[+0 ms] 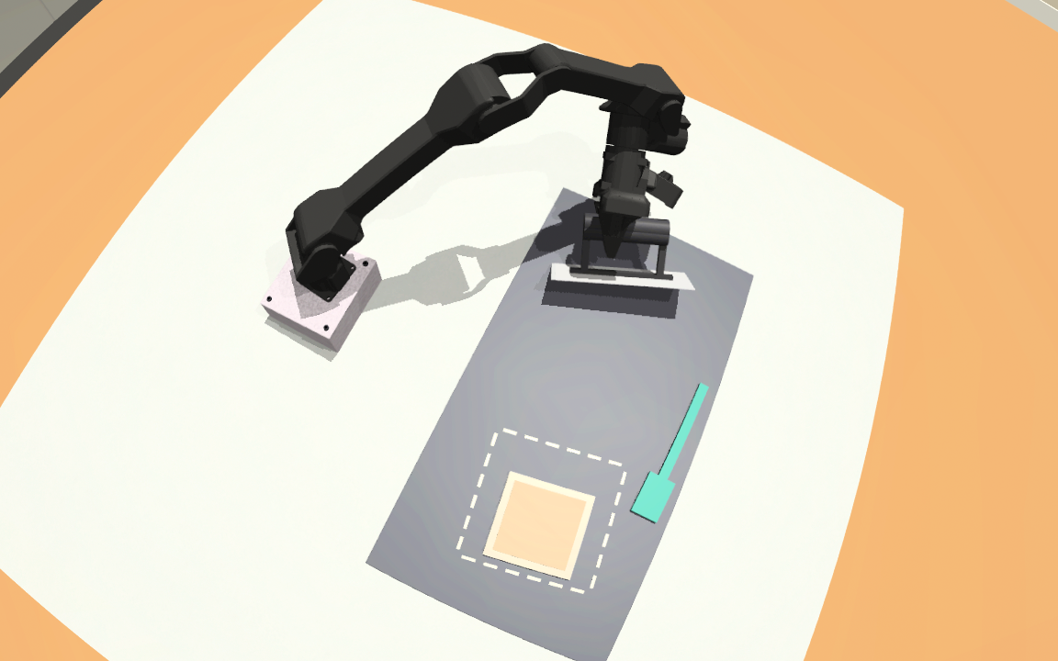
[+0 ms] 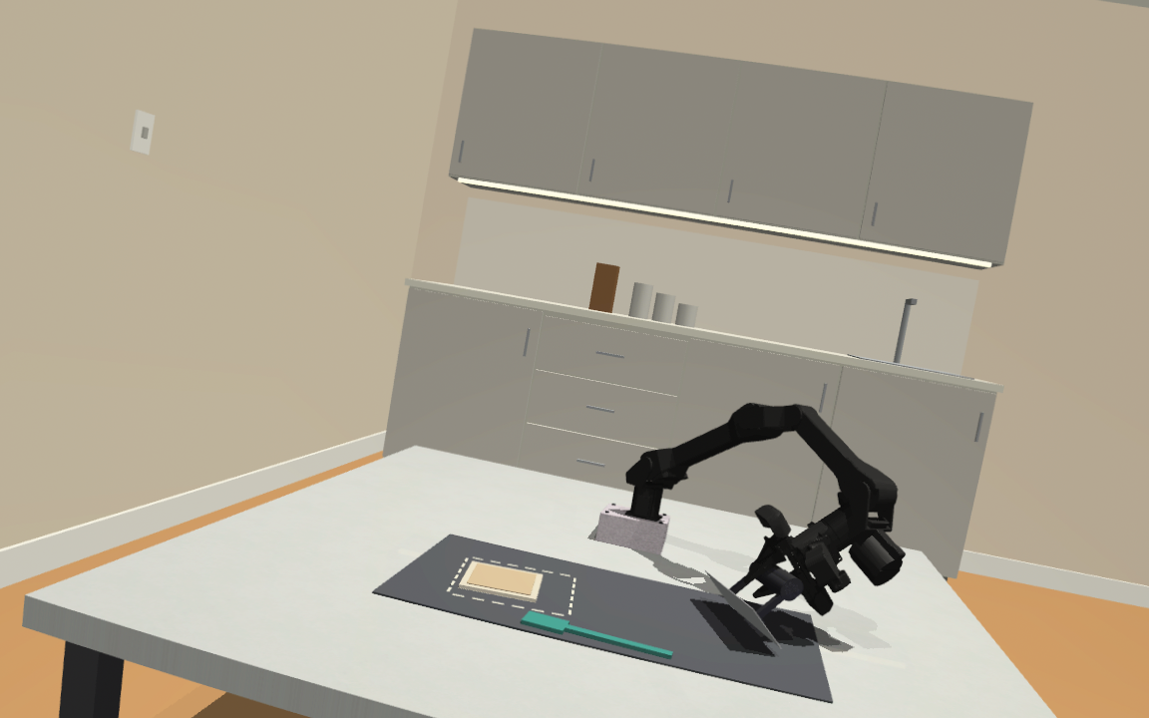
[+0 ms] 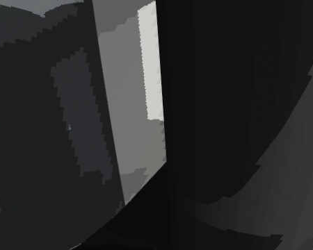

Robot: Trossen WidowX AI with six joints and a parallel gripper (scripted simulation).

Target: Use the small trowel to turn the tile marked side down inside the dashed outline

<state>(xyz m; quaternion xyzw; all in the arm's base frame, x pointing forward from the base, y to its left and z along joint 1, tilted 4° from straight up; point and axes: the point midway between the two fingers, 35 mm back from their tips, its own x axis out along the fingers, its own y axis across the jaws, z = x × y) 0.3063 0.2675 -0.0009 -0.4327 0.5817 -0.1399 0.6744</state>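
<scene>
Now: the black-handled float 1 cm to the left of my gripper tip. Also, from my gripper tip: cream tile: 11 cm ahead, 36 cm to the right, 5 cm below; teal long-handled tool: 22 cm ahead, 20 cm to the right, 5 cm below; dark mat: 8 cm ahead, 19 cm to the right, 8 cm below.
</scene>
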